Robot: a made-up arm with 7 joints. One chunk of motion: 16 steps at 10 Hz.
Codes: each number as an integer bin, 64 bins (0 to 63) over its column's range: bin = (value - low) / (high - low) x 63, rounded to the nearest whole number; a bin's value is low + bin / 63 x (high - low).
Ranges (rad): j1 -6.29..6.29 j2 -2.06..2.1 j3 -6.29..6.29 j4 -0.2..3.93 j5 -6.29..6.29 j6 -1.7..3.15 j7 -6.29..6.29
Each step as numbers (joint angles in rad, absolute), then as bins.
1 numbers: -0.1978 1.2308 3.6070 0.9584 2.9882 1.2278 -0.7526
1 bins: 31 50 50 18 46 38 28
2 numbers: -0.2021 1.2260 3.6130 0.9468 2.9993 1.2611 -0.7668
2 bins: 30 50 50 17 47 38 28
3 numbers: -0.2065 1.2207 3.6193 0.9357 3.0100 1.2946 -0.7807
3 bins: 30 50 50 17 47 39 28
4 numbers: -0.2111 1.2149 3.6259 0.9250 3.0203 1.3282 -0.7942
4 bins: 30 50 50 17 47 39 28
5 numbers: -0.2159 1.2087 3.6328 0.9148 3.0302 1.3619 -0.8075
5 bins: 30 50 50 17 47 40 27
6 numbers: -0.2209 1.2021 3.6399 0.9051 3.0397 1.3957 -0.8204
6 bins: 30 49 50 17 47 40 27
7 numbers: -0.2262 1.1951 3.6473 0.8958 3.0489 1.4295 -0.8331
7 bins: 30 49 50 17 47 41 27
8 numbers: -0.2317 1.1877 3.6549 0.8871 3.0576 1.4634 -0.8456
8 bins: 30 49 50 17 47 41 27
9 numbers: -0.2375 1.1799 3.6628 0.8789 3.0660 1.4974 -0.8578
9 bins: 30 49 50 16 47 42 27
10 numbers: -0.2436 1.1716 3.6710 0.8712 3.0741 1.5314 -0.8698
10 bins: 30 49 50 16 47 42 27
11 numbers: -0.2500 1.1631 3.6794 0.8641 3.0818 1.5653 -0.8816
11 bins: 30 49 50 16 47 42 27
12 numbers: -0.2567 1.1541 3.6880 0.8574 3.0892 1.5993 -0.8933
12 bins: 30 49 50 16 47 43 27
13 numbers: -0.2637 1.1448 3.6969 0.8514 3.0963 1.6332 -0.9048
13 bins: 30 49 50 16 47 43 27
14 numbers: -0.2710 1.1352 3.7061 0.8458 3.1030 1.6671 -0.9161
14 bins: 30 48 50 16 47 44 27
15 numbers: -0.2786 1.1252 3.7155 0.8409 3.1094 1.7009 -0.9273
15 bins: 30 48 50 16 47 44 27
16 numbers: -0.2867 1.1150 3.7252 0.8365 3.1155 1.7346 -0.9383
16 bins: 30 48 50 16 47 45 27
